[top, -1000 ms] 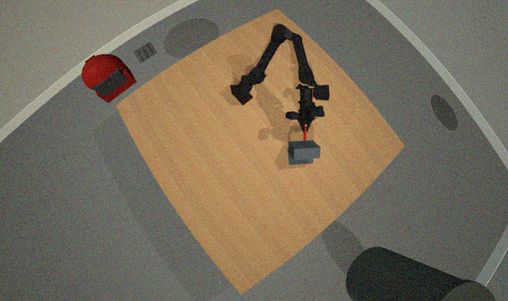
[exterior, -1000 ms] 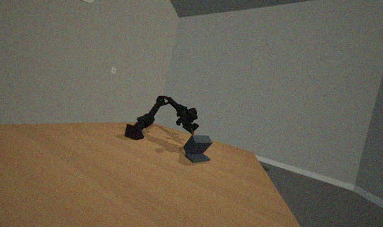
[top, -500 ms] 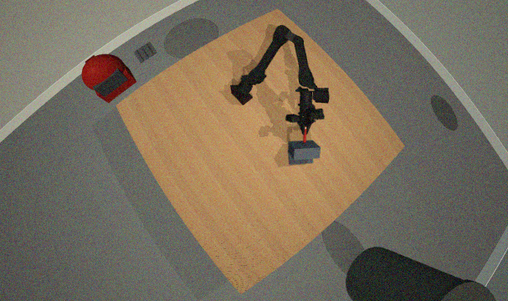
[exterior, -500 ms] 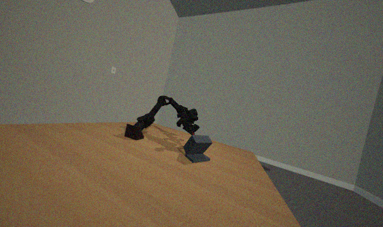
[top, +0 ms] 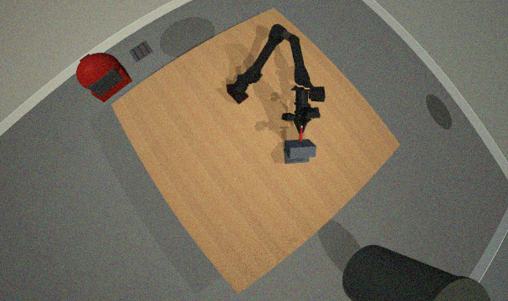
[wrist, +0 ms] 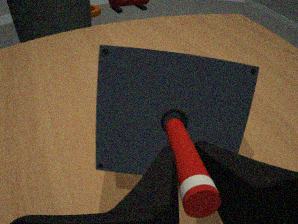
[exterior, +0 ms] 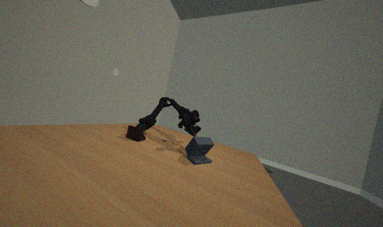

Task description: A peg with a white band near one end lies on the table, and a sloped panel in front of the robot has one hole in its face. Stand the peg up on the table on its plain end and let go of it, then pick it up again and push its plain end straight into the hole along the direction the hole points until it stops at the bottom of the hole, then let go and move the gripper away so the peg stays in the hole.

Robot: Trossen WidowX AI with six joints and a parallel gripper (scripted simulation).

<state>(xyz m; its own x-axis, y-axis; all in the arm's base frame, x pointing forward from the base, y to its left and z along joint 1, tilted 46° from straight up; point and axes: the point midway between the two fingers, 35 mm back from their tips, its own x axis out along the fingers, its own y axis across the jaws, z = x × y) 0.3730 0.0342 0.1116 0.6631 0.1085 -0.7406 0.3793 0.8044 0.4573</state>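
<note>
Right now my gripper tip is 50 mm short of the blue-grey sloped panel, 40 mm to the left of it and 40 mm above it. From my gripper tip the other things lie so: red peg (10 mm to the left, 10 mm behind, 10 mm above).
</note>
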